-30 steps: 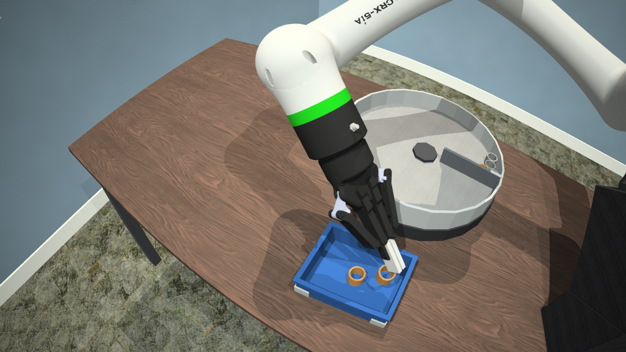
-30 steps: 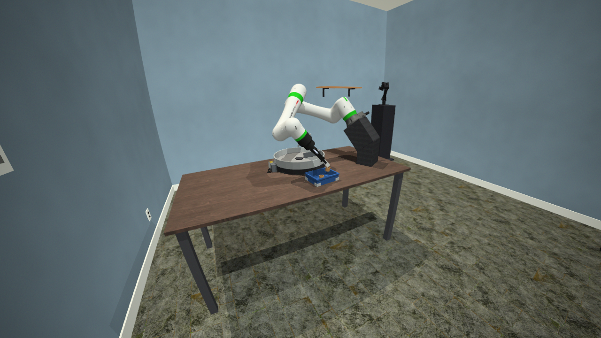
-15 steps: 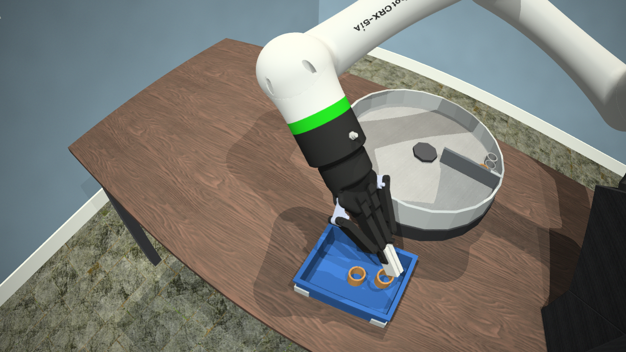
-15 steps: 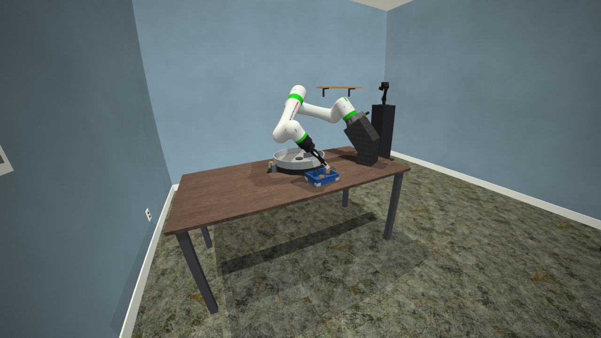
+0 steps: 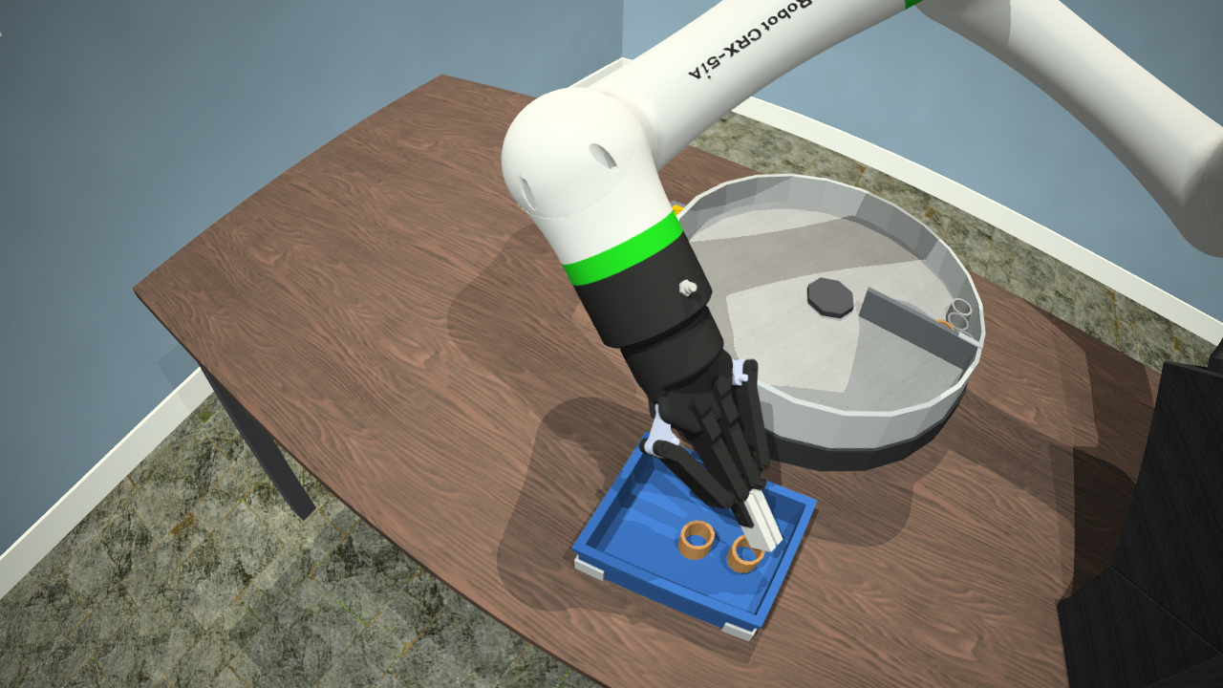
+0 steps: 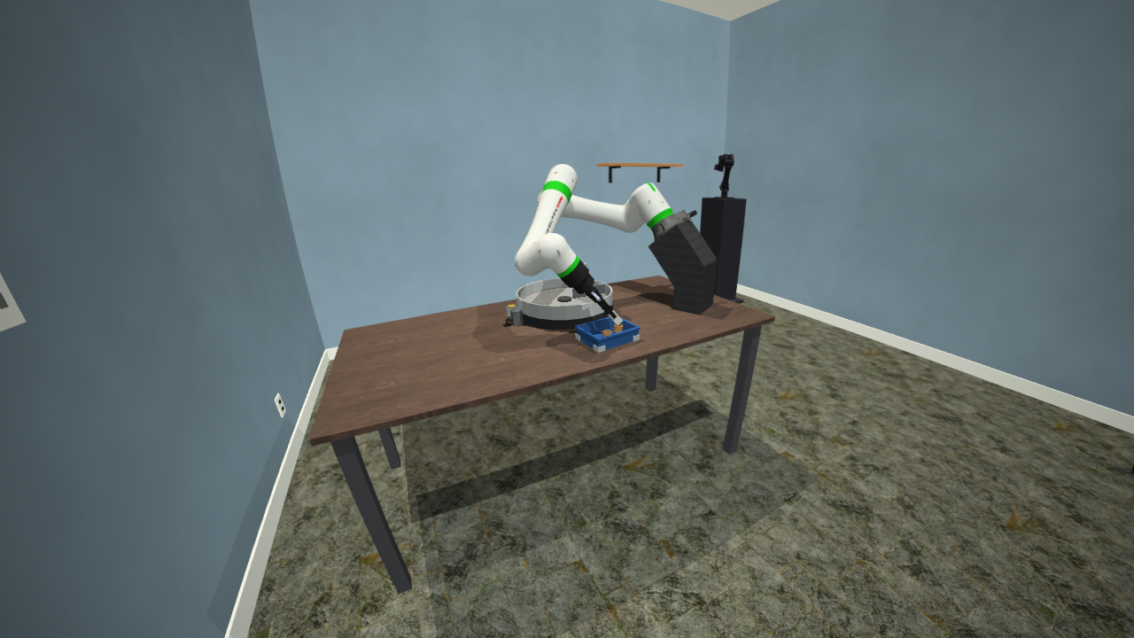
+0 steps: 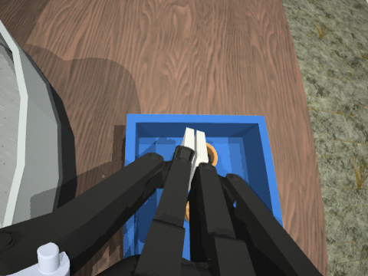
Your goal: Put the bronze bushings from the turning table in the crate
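The blue crate lies 5 cm below my hand, 4 cm ahead of it and 2 cm to the left of it. Round my hand: grey turning table: 33 cm to the right, 9 cm ahead, 2 cm below.
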